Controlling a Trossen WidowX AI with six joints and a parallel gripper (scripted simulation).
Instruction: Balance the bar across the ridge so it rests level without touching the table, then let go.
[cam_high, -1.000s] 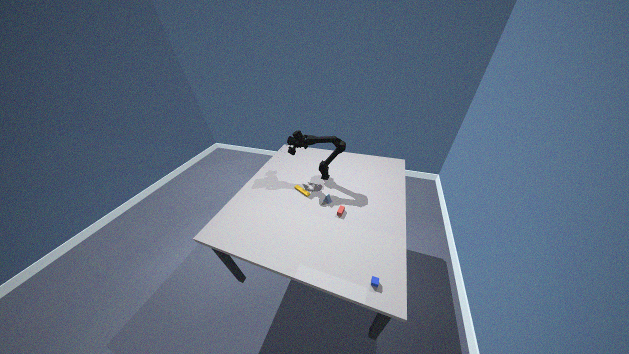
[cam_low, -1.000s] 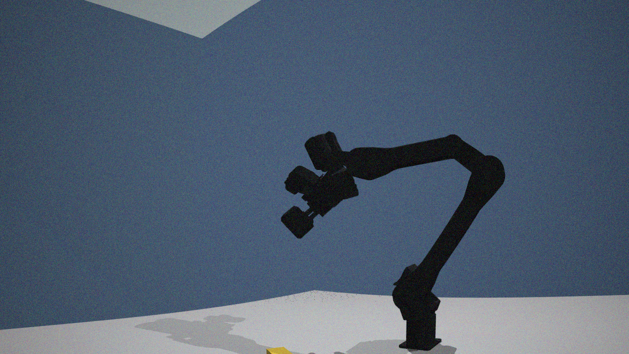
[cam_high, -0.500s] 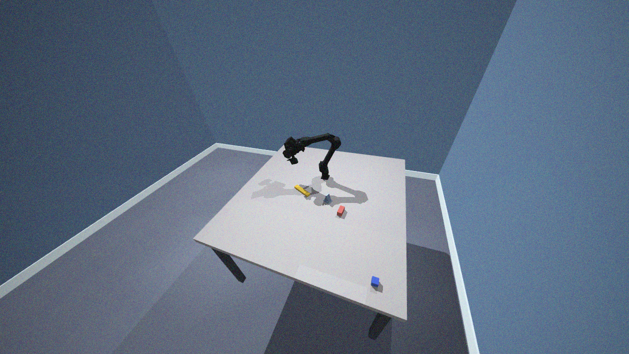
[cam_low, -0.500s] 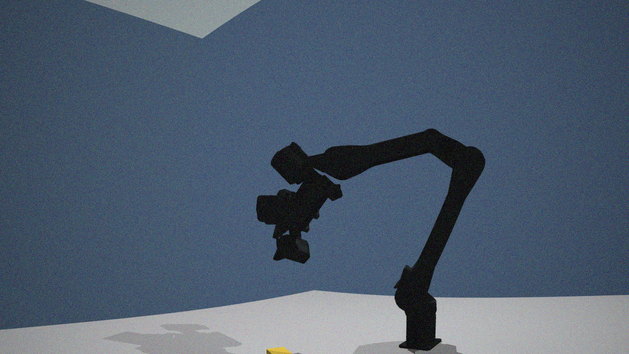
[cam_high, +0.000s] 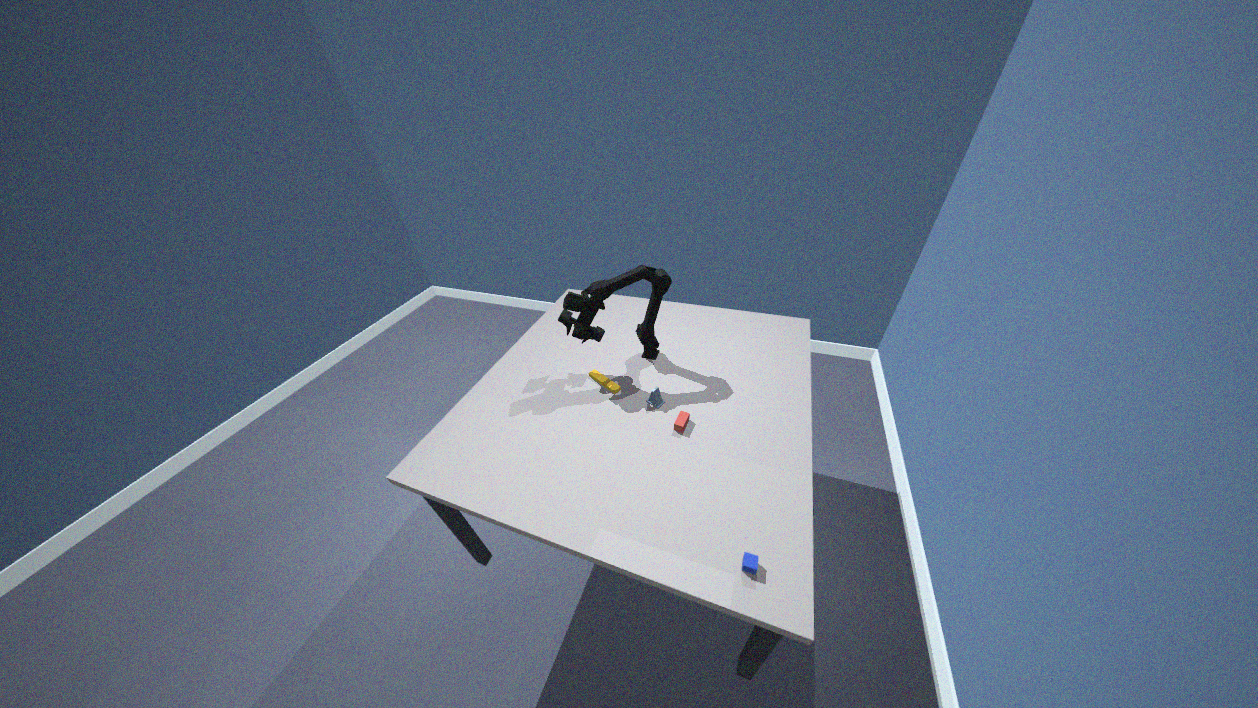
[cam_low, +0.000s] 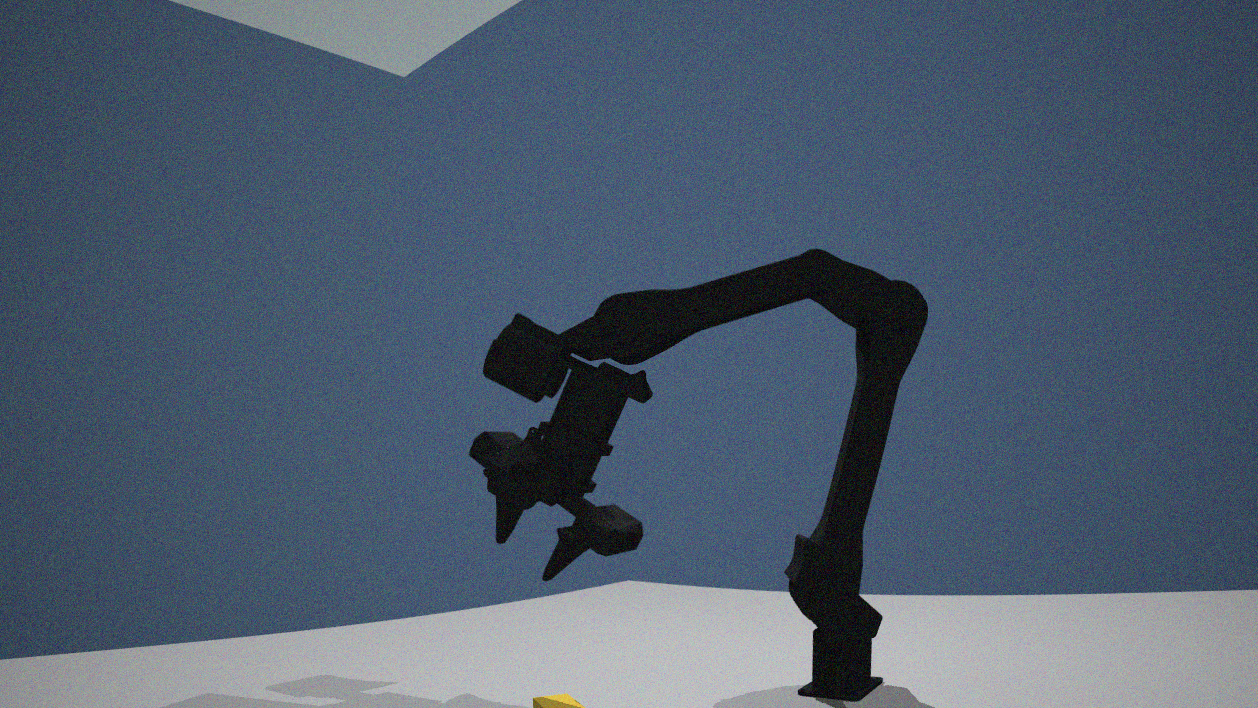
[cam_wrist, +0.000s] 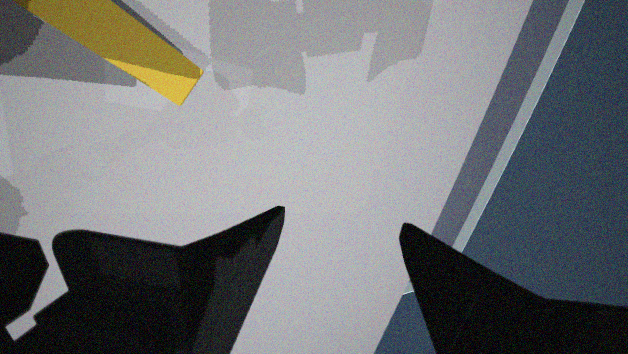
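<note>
My gripper tip is now 15 cm to the right of the yellow bar, 13 cm above it and 8 cm short of it. Also, from my gripper tip: red block: 50 cm to the left, 20 cm ahead, 12 cm below; blue block: 78 cm to the left, 60 cm ahead, 12 cm below.
</note>
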